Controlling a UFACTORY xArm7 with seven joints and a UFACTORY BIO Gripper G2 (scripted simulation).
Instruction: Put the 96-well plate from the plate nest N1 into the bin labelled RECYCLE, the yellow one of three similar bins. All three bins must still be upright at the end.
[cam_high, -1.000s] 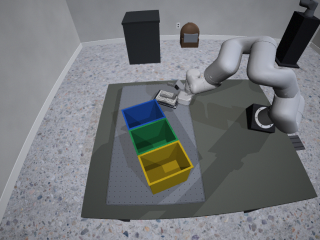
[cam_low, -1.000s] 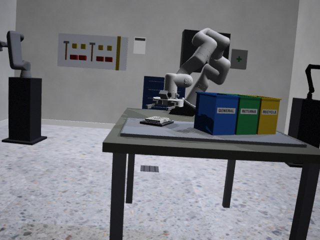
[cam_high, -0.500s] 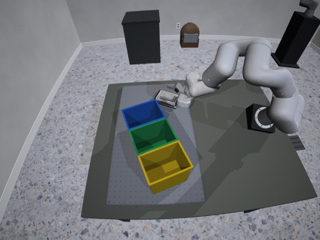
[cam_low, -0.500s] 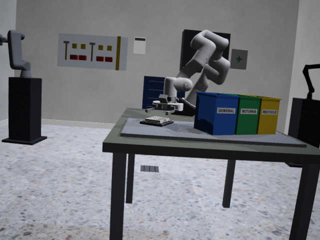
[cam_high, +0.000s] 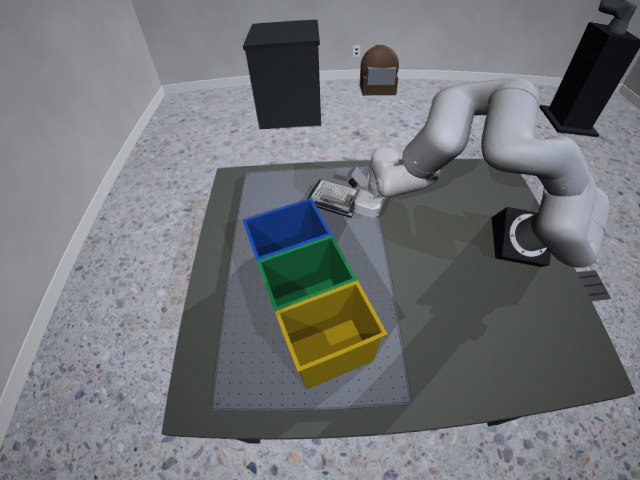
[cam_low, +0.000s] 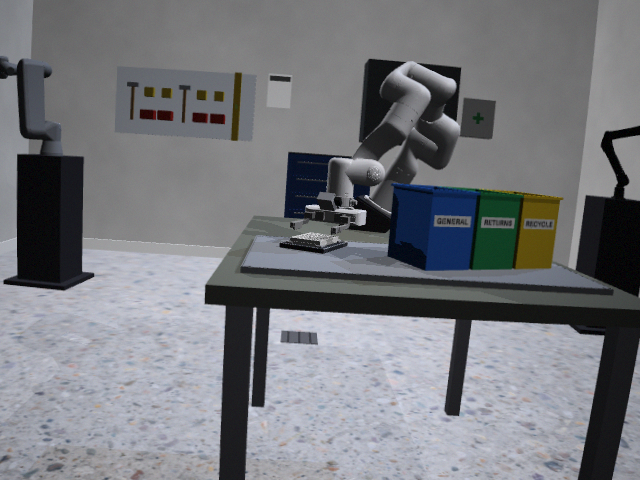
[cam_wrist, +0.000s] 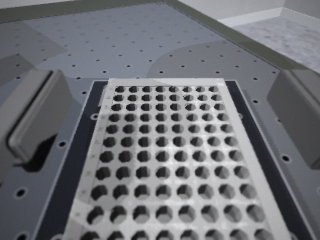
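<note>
Right now my hand is 30 mm above the white 96-well plate. From my hand the other things lie so: black plate nest N1 (40 mm below); blue general bin (100 mm ahead, 280 mm to the left, 40 mm above); green returns bin (40 mm ahead, 390 mm to the left, 40 mm above).
</note>
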